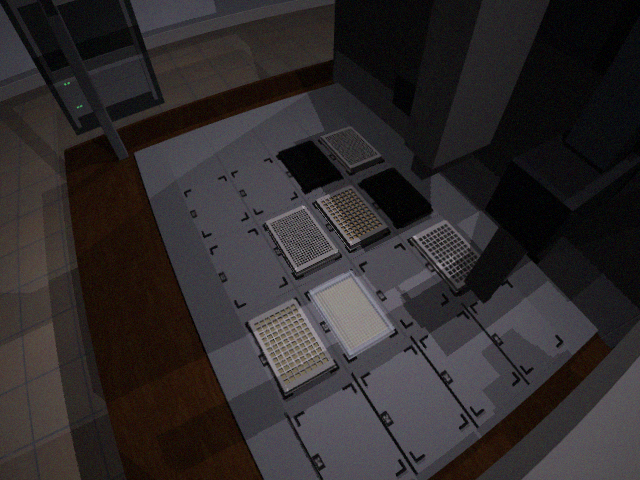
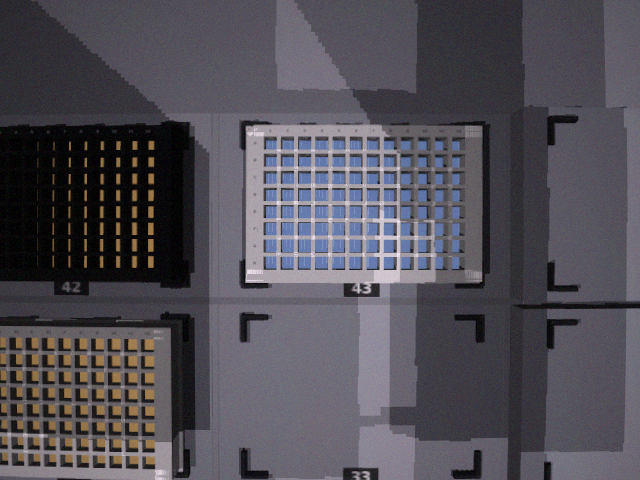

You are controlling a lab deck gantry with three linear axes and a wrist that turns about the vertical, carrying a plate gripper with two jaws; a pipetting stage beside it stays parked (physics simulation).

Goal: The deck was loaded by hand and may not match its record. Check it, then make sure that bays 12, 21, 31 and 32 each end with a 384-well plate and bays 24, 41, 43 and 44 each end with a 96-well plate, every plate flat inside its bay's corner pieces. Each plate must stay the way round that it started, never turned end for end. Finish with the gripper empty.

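Bay 34 [image 2: 567, 405]. Bay 44 [image 2: 567, 200]. Bay 33 [image 2: 314, 384]. Gripper [image 1: 503, 271].
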